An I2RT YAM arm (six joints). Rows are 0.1 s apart.
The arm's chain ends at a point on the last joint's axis. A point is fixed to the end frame.
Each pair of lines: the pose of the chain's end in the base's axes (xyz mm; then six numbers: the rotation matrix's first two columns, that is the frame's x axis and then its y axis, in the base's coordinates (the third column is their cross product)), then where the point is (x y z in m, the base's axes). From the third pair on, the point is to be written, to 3 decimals.
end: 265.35 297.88 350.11 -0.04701 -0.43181 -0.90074 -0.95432 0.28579 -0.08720
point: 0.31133 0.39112 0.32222
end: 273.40 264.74 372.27 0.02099 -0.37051 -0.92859 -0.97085 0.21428 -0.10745
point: 0.31253 0.36306 0.35256
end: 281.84 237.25 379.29 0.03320 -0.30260 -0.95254 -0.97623 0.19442 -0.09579
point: 0.318 0.338 0.367
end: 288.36 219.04 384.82 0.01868 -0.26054 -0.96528 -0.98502 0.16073 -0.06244
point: 0.321 0.321 0.376
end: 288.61 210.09 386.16 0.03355 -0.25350 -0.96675 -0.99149 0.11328 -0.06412
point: 0.316 0.314 0.378
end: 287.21 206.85 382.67 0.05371 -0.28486 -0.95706 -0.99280 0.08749 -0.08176
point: 0.312 0.311 0.371
